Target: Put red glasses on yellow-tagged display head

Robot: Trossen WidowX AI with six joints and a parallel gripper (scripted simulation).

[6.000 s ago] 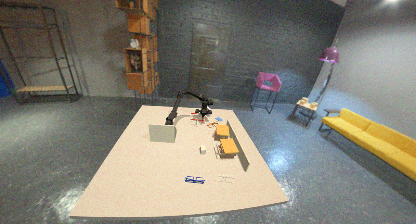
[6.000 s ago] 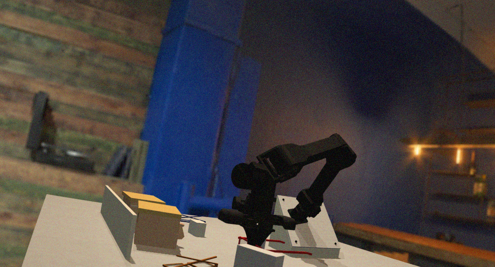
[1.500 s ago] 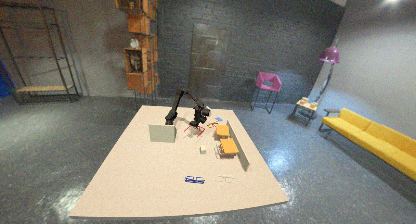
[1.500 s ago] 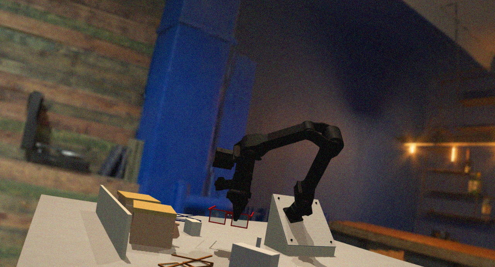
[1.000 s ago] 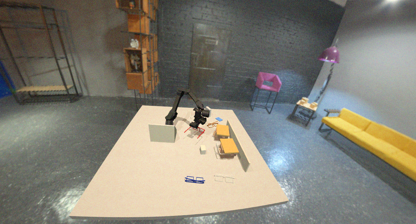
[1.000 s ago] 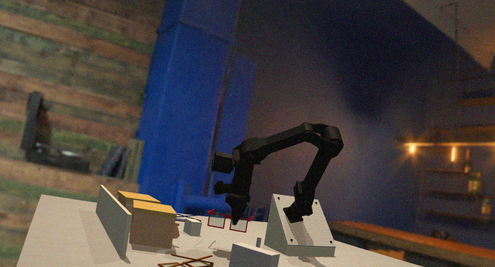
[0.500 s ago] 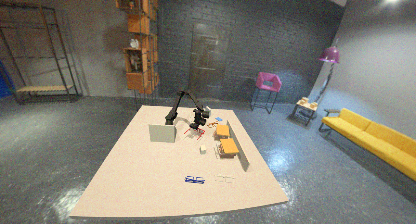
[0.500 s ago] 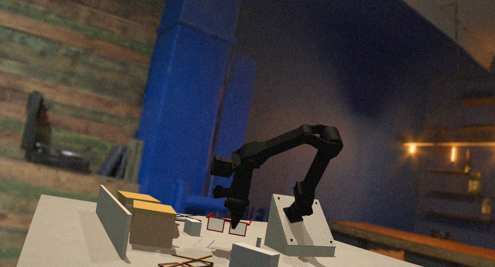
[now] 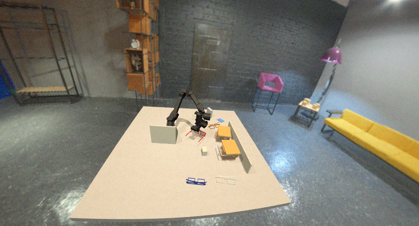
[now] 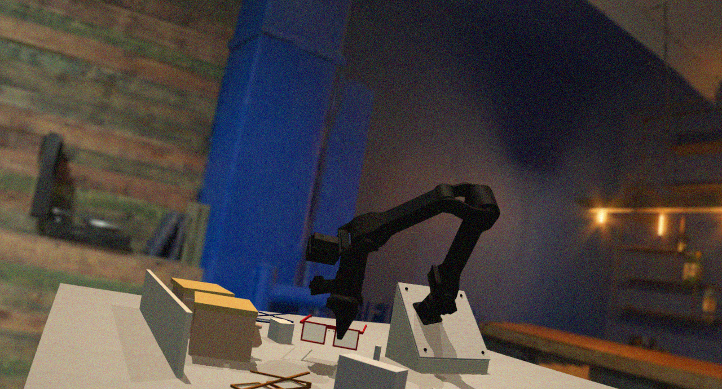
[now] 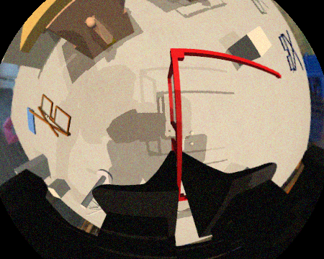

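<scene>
Right now my gripper tip is 5 cm past the red glasses, 7 cm to the left of it and 1 cm below it. Also, from my gripper tip: long grey wall 34 cm ahead, 19 cm to the right; blue tag 35 cm ahead, 28 cm to the left, 6 cm below.
</scene>
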